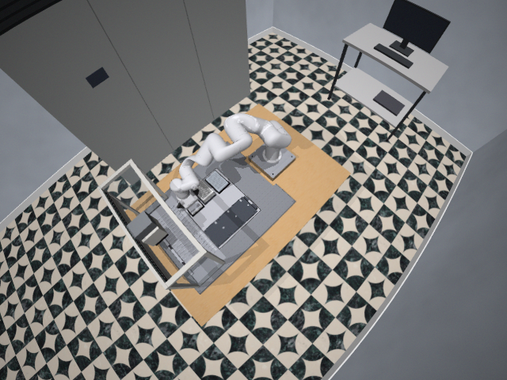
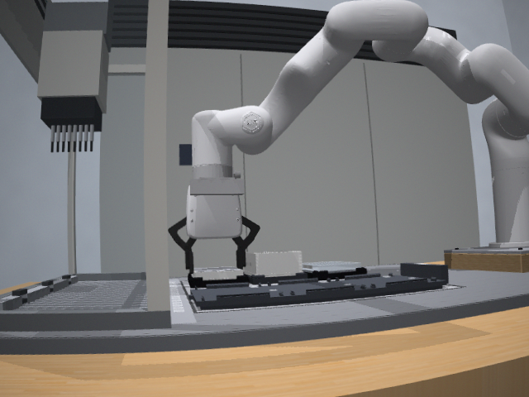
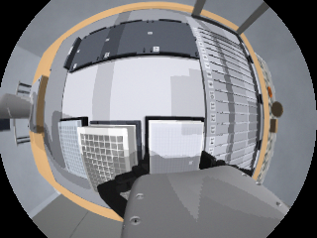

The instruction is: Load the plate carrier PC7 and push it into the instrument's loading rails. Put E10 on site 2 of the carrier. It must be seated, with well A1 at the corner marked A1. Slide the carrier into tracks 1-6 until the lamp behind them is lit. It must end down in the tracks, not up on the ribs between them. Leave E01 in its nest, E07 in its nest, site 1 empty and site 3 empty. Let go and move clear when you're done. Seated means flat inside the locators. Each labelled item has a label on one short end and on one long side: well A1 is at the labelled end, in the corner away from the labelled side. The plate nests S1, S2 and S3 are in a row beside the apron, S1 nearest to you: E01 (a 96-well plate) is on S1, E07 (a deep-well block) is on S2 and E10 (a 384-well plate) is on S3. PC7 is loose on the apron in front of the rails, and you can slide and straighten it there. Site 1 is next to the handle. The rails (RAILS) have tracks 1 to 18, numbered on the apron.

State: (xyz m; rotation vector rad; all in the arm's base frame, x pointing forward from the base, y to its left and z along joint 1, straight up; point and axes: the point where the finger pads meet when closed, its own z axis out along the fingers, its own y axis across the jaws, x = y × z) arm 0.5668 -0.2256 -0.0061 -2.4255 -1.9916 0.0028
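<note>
The black plate nest is 2 cm below my hand. The rest, counted from my hand: carrier PC7: 27 cm to the left, 6 cm behind, 1 cm below; then plate E01: 21 cm behind, 4 cm to the left, 1 cm below; then instrument frame post: 38 cm to the left, 22 cm above, 17 cm ahead.
</note>
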